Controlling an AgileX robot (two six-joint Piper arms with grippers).
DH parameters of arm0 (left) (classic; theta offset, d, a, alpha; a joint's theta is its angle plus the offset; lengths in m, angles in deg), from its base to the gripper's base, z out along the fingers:
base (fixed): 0 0 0 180
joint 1: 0 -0.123 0 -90
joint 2: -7.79 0 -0.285 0
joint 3: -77.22 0 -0.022 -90
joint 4: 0 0.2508 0 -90
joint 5: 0 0 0.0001 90
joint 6: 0 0.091 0 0
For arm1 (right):
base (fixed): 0 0 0 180
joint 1: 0 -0.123 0 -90
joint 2: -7.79 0 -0.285 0
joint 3: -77.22 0 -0.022 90
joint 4: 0 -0.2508 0 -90
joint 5: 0 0 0.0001 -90
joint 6: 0 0.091 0 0
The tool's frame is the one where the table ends.
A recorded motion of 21 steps. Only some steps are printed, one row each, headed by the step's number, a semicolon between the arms.
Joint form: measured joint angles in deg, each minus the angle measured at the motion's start. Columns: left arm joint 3, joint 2, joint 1, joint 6, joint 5, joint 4; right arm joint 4, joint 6, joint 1, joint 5, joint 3, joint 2.
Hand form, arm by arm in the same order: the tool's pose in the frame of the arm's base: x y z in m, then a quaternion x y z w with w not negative. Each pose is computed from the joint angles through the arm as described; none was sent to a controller.
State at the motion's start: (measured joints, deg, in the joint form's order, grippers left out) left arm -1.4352 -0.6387 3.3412 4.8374 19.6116 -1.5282; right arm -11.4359 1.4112 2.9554 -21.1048 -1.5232 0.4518
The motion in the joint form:
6: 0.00 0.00 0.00 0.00 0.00 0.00; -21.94 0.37 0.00 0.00 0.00 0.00
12: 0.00 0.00 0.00 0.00 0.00 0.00; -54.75 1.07 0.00 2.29 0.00 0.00
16: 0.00 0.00 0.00 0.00 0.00 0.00; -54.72 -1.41 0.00 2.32 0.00 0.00
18: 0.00 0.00 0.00 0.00 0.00 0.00; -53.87 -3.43 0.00 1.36 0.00 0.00
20: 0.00 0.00 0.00 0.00 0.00 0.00; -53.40 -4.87 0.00 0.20 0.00 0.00
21: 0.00 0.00 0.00 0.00 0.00 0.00; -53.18 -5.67 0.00 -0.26 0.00 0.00
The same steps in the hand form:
6: 0.0544 -0.0040 0.1733 0.04982 0.80069 -0.00330 0.59700; 0.0534 0.0153 0.1769 0.18597 0.76389 0.23638 0.57097
12: 0.0544 -0.0040 0.1733 0.04982 0.80069 -0.00330 0.59700; 0.0541 0.0242 0.1925 0.33358 0.64911 0.45248 0.51249
16: 0.0544 -0.0040 0.1733 0.04982 0.80069 -0.00330 0.59700; 0.0541 0.0241 0.1925 0.31945 0.65615 0.44102 0.52242
18: 0.0544 -0.0040 0.1733 0.04982 0.80069 -0.00330 0.59700; 0.0537 0.0253 0.1915 0.30067 0.66921 0.42918 0.52684
20: 0.0544 -0.0040 0.1733 0.04982 0.80069 -0.00330 0.59700; 0.0532 0.0268 0.1905 0.28575 0.67979 0.42289 0.52669
21: 0.0544 -0.0040 0.1733 0.04982 0.80069 -0.00330 0.59700; 0.0530 0.0273 0.1901 0.27829 0.68457 0.41912 0.52750

